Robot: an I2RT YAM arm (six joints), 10 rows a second.
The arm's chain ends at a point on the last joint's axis. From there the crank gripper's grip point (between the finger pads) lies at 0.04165 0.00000 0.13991 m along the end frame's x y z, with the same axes.
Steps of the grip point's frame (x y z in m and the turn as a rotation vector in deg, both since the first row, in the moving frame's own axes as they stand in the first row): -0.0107 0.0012 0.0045 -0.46 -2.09 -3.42; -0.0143 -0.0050 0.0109 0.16 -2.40 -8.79; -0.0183 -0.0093 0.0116 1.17 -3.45 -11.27; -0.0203 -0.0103 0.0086 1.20 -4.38 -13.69; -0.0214 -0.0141 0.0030 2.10 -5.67 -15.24; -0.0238 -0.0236 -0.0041 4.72 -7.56 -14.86; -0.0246 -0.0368 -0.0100 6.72 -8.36 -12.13; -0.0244 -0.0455 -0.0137 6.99 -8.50 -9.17
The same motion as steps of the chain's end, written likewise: -0.0055 0.0024 0.0031 -0.46 -2.09 -3.42; -0.0079 0.0013 0.0093 0.16 -2.40 -8.79; -0.0088 0.0009 0.0095 1.17 -3.45 -11.27; -0.0081 0.0012 0.0060 1.20 -4.38 -13.69; -0.0054 0.0001 -0.0001 2.10 -5.67 -15.24; -0.0024 -0.0038 -0.0074 4.72 -7.56 -14.86; -0.0014 -0.0137 -0.0130 6.72 -8.36 -12.13; -0.0015 -0.0233 -0.0168 6.99 -8.50 -9.17
